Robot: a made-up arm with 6 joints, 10 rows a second.
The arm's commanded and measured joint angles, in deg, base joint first. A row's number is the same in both.
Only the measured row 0 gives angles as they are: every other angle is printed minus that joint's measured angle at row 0.
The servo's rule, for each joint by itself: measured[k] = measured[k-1] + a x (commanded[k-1-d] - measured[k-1]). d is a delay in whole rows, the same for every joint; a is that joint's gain. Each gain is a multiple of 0.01, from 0.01 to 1. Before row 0 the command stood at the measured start. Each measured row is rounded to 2 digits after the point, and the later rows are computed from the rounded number. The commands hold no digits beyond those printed.
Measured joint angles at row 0:
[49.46 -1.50 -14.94 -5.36 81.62 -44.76]
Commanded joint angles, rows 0 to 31:
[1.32 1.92 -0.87 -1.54 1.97 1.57]
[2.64 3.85 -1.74 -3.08 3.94 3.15]
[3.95 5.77 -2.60 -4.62 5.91 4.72]
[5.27 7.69 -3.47 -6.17 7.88 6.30]
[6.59 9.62 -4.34 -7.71 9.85 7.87]
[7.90 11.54 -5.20 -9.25 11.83 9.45]
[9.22 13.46 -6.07 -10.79 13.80 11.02]
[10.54 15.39 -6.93 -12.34 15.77 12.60]
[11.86 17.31 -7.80 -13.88 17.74 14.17]
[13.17 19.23 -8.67 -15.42 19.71 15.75]
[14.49 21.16 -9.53 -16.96 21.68 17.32]
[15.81 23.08 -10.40 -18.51 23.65 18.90]
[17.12 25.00 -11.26 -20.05 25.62 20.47]
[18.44 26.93 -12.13 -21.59 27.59 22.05]
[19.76 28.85 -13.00 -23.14 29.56 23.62]
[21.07 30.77 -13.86 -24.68 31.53 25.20]
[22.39 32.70 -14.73 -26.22 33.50 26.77]
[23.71 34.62 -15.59 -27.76 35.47 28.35]
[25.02 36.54 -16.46 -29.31 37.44 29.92]
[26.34 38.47 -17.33 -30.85 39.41 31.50]
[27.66 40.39 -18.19 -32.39 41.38 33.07]
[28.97 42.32 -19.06 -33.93 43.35 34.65]
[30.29 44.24 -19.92 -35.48 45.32 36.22]
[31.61 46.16 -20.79 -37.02 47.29 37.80]
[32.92 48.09 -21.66 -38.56 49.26 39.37]
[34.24 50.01 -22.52 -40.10 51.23 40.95]
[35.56 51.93 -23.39 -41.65 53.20 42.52]
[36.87 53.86 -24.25 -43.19 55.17 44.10]
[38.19 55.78 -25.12 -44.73 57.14 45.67]
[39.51 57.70 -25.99 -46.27 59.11 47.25]
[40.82 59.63 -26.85 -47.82 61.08 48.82]
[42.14 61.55 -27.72 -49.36 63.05 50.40]
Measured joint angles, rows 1 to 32:
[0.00 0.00 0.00 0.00 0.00 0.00]
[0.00 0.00 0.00 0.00 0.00 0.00]
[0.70 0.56 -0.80 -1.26 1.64 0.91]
[1.73 1.51 -1.66 -2.75 3.55 2.21]
[2.91 2.75 -2.52 -4.28 5.51 3.67]
[4.16 4.18 -3.39 -5.83 7.48 5.20]
[5.45 5.76 -4.26 -7.37 9.45 6.75]
[6.75 7.44 -5.12 -8.91 11.43 8.32]
[8.06 9.19 -5.99 -10.45 13.40 9.89]
[9.37 10.99 -6.85 -12.00 15.37 11.46]
[10.69 12.82 -7.72 -13.54 17.34 13.03]
[12.00 14.68 -8.59 -15.08 19.31 14.61]
[13.32 16.56 -9.45 -16.62 21.28 16.18]
[14.64 18.45 -10.32 -18.17 23.25 17.76]
[15.95 20.35 -11.18 -19.71 25.22 19.33]
[17.27 22.26 -12.05 -21.25 27.19 20.91]
[18.59 24.17 -12.92 -22.80 29.16 22.48]
[19.90 26.08 -13.78 -24.34 31.13 24.06]
[21.22 28.00 -14.65 -25.88 33.10 25.63]
[22.54 29.92 -15.51 -27.42 35.07 27.21]
[23.85 31.84 -16.38 -28.97 37.04 28.78]
[25.17 33.76 -17.25 -30.51 39.01 30.36]
[26.49 35.68 -18.11 -32.05 40.98 31.93]
[27.80 37.61 -18.98 -33.59 42.95 33.51]
[29.12 39.53 -19.84 -35.14 44.92 35.08]
[30.44 41.45 -20.71 -36.68 46.89 36.66]
[31.75 43.38 -21.58 -38.22 48.86 38.23]
[33.07 45.30 -22.44 -39.76 50.83 39.81]
[34.39 47.22 -23.31 -41.31 52.80 41.38]
[35.70 49.15 -24.17 -42.85 54.77 42.96]
[37.02 51.07 -25.04 -44.39 56.74 44.53]
[38.34 52.99 -25.91 -45.93 58.71 46.11]
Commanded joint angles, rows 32 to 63:
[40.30 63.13 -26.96 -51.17 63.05 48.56]
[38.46 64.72 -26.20 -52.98 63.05 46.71]
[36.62 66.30 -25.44 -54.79 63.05 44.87]
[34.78 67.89 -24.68 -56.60 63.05 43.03]
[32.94 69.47 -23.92 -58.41 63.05 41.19]
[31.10 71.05 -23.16 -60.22 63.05 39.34]
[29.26 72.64 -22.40 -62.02 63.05 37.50]
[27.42 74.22 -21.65 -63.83 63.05 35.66]
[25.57 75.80 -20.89 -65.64 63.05 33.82]
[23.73 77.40 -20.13 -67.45 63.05 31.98]
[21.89 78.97 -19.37 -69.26 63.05 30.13]
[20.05 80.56 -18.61 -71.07 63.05 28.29]
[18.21 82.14 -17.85 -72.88 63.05 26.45]
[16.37 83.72 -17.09 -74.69 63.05 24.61]
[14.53 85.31 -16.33 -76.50 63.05 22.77]
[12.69 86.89 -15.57 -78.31 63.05 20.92]
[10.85 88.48 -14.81 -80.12 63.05 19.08]
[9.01 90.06 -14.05 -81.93 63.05 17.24]
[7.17 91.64 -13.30 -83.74 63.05 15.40]
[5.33 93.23 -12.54 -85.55 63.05 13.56]
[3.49 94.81 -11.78 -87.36 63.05 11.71]
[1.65 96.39 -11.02 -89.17 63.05 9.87]
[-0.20 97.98 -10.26 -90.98 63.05 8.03]
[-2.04 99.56 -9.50 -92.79 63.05 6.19]
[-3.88 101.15 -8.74 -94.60 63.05 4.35]
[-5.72 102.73 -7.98 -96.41 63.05 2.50]
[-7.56 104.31 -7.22 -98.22 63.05 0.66]
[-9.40 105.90 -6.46 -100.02 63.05 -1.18]
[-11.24 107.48 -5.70 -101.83 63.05 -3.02]
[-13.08 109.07 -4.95 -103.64 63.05 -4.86]
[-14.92 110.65 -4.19 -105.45 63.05 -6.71]
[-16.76 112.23 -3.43 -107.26 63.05 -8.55]
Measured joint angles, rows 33 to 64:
[39.65 54.92 -26.77 -47.48 60.68 47.68]
[40.97 56.84 -27.64 -49.02 62.65 49.26]
[40.61 58.66 -27.01 -50.78 62.98 48.85]
[39.47 60.42 -26.26 -52.58 63.04 47.61]
[37.96 62.13 -25.51 -54.39 63.05 46.02]
[36.27 63.80 -24.75 -56.20 63.05 44.29]
[34.51 65.44 -23.99 -58.01 63.05 42.49]
[32.70 67.07 -23.23 -59.82 63.05 40.66]
[30.88 68.69 -22.47 -61.62 63.05 38.83]
[29.05 70.29 -21.72 -63.43 63.05 36.99]
[27.21 71.89 -20.96 -65.24 63.05 35.15]
[25.37 73.49 -20.20 -67.05 63.05 33.31]
[23.53 75.08 -19.44 -68.86 63.05 31.47]
[21.69 76.67 -18.68 -70.67 63.05 29.63]
[19.85 78.26 -17.92 -72.48 63.05 27.79]
[18.01 79.84 -17.16 -74.29 63.05 25.95]
[16.17 81.43 -16.40 -76.10 63.05 24.11]
[14.33 83.01 -15.64 -77.91 63.05 22.26]
[12.49 84.60 -14.88 -79.72 63.05 20.42]
[10.65 86.18 -14.12 -81.53 63.05 18.58]
[8.81 87.76 -13.37 -83.34 63.05 16.74]
[6.97 89.35 -12.61 -85.15 63.05 14.90]
[5.13 90.93 -11.85 -86.96 63.05 13.05]
[3.29 92.51 -11.09 -88.77 63.05 11.21]
[1.44 94.10 -10.33 -90.58 63.05 9.37]
[-0.40 95.68 -9.57 -92.39 63.05 7.53]
[-2.24 97.27 -8.81 -94.20 63.05 5.69]
[-4.08 98.85 -8.05 -96.01 63.05 3.84]
[-5.92 100.43 -7.29 -97.82 63.05 2.00]
[-7.76 102.02 -6.53 -99.62 63.05 0.16]
[-9.60 103.60 -5.77 -101.43 63.05 -1.68]
[-11.44 105.19 -5.02 -103.24 63.05 -3.52]

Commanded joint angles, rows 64 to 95:
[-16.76 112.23 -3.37 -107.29 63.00 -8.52]
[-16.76 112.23 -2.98 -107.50 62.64 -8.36]
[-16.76 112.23 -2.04 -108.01 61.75 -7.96]
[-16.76 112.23 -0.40 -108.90 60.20 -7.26]
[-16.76 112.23 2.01 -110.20 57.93 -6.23]
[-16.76 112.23 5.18 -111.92 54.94 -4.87]
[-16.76 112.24 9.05 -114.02 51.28 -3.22]
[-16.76 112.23 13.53 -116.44 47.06 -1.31]
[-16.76 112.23 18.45 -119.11 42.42 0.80]
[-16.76 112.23 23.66 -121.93 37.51 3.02]
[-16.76 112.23 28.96 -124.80 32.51 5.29]
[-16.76 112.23 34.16 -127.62 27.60 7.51]
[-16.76 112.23 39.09 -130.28 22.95 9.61]
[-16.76 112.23 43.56 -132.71 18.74 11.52]
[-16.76 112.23 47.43 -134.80 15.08 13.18]
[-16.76 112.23 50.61 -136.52 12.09 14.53]
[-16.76 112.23 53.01 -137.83 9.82 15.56]
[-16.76 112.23 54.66 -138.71 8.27 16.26]
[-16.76 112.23 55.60 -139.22 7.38 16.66]
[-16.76 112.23 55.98 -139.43 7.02 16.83]
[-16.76 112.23 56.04 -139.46 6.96 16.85]
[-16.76 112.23 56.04 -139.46 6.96 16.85]
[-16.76 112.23 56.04 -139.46 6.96 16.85]
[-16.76 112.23 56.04 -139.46 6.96 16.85]
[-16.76 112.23 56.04 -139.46 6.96 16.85]
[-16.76 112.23 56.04 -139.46 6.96 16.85]
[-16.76 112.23 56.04 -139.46 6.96 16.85]
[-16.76 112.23 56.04 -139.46 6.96 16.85]
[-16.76 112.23 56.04 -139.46 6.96 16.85]
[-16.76 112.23 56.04 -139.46 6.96 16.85]
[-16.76 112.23 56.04 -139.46 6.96 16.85]
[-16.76 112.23 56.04 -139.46 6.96 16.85]
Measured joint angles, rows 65 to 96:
[-13.28 106.77 -4.26 -105.05 63.05 -5.37]
[-15.12 108.35 -3.50 -106.86 63.05 -7.21]
[-15.99 109.48 -3.38 -107.21 63.01 -7.97]
[-16.40 110.28 -3.01 -107.45 62.70 -8.20]
[-16.59 110.85 -2.12 -107.91 61.91 -8.06]
[-16.68 111.25 -0.54 -108.72 60.49 -7.60]
[-16.72 111.53 1.81 -109.93 58.37 -6.81]
[-16.74 111.73 4.91 -111.56 55.52 -5.68]
[-16.75 111.88 8.72 -113.58 52.00 -4.25]
[-16.76 111.98 13.15 -115.93 47.90 -2.54]
[-16.76 112.05 18.03 -118.54 43.35 -0.60]
[-16.76 112.10 23.21 -121.32 38.50 1.50]
[-16.76 112.14 28.50 -124.17 33.53 3.70]
[-16.76 112.17 33.71 -127.00 28.61 5.91]
[-16.76 112.19 38.66 -129.69 23.91 8.06]
[-16.76 112.20 43.17 -132.17 19.62 10.07]
[-16.76 112.21 47.09 -134.33 15.85 11.87]
[-16.76 112.22 50.33 -136.13 12.73 13.41]
[-16.76 112.22 52.80 -137.52 10.31 14.66]
[-16.76 112.22 54.51 -138.50 8.62 15.59]
[-16.76 112.22 55.51 -139.09 7.59 16.21]
[-16.76 112.22 55.94 -139.37 7.12 16.57]
[-16.76 112.22 56.03 -139.44 6.99 16.73]
[-16.76 112.22 56.04 -139.46 6.97 16.80]
[-16.76 112.22 56.04 -139.46 6.96 16.83]
[-16.76 112.22 56.04 -139.46 6.96 16.84]
[-16.76 112.22 56.04 -139.46 6.96 16.85]
[-16.76 112.22 56.04 -139.46 6.96 16.85]
[-16.76 112.22 56.04 -139.46 6.96 16.85]
[-16.76 112.22 56.04 -139.46 6.96 16.85]
[-16.76 112.22 56.04 -139.46 6.96 16.85]
[-16.76 112.22 56.04 -139.46 6.96 16.85]

